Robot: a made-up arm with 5 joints. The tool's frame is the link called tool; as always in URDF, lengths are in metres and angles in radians. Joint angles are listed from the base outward. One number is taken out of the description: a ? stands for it. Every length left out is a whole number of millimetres.
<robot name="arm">
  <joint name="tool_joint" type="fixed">
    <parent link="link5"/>
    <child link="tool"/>
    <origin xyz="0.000 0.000 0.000" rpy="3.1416 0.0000 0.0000"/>
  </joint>
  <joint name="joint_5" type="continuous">
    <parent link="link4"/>
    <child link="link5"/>
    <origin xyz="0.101 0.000 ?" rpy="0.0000 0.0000 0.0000"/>
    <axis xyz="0 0 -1"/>
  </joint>
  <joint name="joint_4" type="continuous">
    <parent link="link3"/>
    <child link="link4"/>
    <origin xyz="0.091 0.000 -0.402" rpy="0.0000 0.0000 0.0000"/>
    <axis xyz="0 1 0"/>
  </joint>
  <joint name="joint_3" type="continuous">
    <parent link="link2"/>
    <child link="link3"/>
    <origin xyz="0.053 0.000 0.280" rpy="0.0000 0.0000 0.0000"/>
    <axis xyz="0 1 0"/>
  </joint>
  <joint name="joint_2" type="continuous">
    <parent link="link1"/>
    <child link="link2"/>
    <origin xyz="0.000 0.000 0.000" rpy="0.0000 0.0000 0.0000"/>
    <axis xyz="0 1 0"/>
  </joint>
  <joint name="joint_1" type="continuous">
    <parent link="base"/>
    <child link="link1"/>
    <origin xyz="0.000 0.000 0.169" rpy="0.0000 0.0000 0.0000"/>
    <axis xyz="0 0 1"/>
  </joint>
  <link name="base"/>
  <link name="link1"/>
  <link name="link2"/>
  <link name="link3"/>
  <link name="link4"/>
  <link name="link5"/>
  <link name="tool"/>
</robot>
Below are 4 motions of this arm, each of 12 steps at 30 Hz.
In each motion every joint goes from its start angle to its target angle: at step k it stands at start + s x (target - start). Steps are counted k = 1, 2, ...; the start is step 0. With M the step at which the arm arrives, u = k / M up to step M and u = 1 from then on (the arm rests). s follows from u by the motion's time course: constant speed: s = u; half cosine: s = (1 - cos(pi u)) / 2; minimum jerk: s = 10 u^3 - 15 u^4 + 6 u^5.
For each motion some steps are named. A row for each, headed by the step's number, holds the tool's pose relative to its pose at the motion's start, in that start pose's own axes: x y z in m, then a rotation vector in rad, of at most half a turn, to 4 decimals.
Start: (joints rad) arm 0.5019 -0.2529 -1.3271 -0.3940 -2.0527
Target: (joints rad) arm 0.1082 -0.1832 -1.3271 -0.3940 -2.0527
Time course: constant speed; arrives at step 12
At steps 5, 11, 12:
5: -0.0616 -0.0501 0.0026 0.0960 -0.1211 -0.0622
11: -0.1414 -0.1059 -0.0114 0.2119 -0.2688 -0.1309
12: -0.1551 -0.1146 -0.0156 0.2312 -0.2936 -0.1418

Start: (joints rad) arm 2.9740 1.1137 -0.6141 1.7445 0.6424
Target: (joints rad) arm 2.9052 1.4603 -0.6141 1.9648 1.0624
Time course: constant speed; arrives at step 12
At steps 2, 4, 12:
2: 0.0046 -0.0038 0.0181 -0.0525 -0.0790 0.0624
4: 0.0080 -0.0070 0.0361 -0.1111 -0.1539 0.1236
12: 0.0096 -0.0152 0.1041 -0.4023 -0.4053 0.3516

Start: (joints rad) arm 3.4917 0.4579 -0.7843 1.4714 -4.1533
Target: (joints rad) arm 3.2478 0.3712 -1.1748 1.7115 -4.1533
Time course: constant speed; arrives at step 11
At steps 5, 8, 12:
5: 0.0459 -0.0076 -0.0907 0.0391 -0.1405 0.0512
8: 0.0850 -0.0069 -0.1401 0.0637 -0.2225 0.0870
12: 0.1312 -0.0015 -0.1843 0.0891 -0.3024 0.1266

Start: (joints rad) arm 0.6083 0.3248 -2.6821 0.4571 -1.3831
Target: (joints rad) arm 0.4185 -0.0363 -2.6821 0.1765 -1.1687
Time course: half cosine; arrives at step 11
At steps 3, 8, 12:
3: -0.0041 0.0476 -0.0411 -0.1146 -0.0071 0.0247
8: 0.0084 0.1909 -0.2267 -0.5456 0.0180 0.0839
12: 0.0193 0.2174 -0.2811 -0.6566 0.0389 0.0897

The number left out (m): -0.129
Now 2 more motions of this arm.
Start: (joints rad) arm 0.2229 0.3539 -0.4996 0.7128 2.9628
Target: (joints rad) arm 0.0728 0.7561 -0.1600 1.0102 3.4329
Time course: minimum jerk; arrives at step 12
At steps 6, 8, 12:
6: 0.1314 0.0143 0.1412 -0.0878 0.5167 0.2811
8: 0.2247 0.0384 0.1875 -0.0962 0.8271 0.4181
12: 0.2946 0.0612 0.2028 -0.0814 1.0554 0.4990

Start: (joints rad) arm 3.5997 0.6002 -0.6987 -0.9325 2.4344
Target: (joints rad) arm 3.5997 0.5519 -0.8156 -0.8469 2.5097
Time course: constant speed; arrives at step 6
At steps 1, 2, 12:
1: -0.0083 -0.0071 0.0037 0.0086 -0.0101 0.0125
2: -0.0168 -0.0144 0.0071 0.0170 -0.0204 0.0251
12: -0.0517 -0.0442 0.0181 0.0494 -0.0624 0.0753

